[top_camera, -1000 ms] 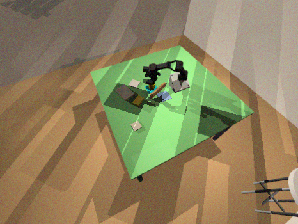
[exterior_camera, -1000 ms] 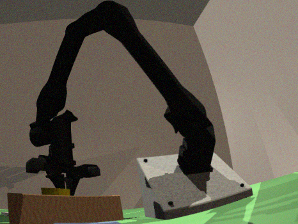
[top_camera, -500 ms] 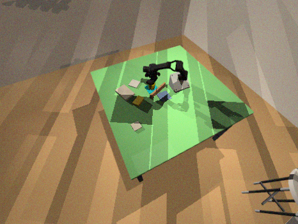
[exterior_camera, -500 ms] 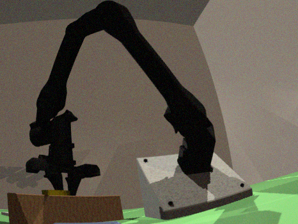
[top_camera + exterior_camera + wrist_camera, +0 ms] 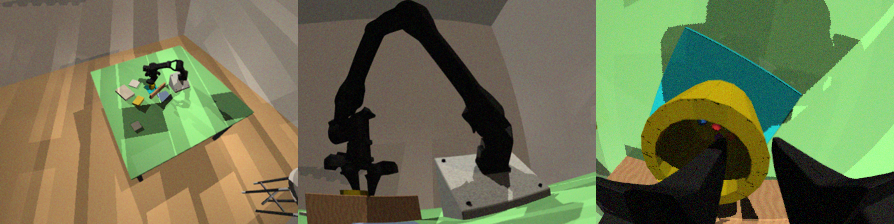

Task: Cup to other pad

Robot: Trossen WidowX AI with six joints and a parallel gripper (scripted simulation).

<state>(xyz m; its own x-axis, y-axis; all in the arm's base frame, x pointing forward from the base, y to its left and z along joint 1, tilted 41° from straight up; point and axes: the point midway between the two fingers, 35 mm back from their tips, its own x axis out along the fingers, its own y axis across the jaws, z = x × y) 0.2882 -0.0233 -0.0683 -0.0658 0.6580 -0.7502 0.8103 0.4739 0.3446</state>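
Right now my gripper tip is 2 cm short of the yellow cup, 1 cm to the right of it and 1 cm above it. From my gripper tip the other things lie so: pale blue pad: 17 cm to the left, 6 cm below, 6 cm behind; cyan pad: 6 cm below, 2 cm to the left, 2 cm ahead; brown wooden bar: 9 cm to the left, 3 cm below, 2 cm behind.
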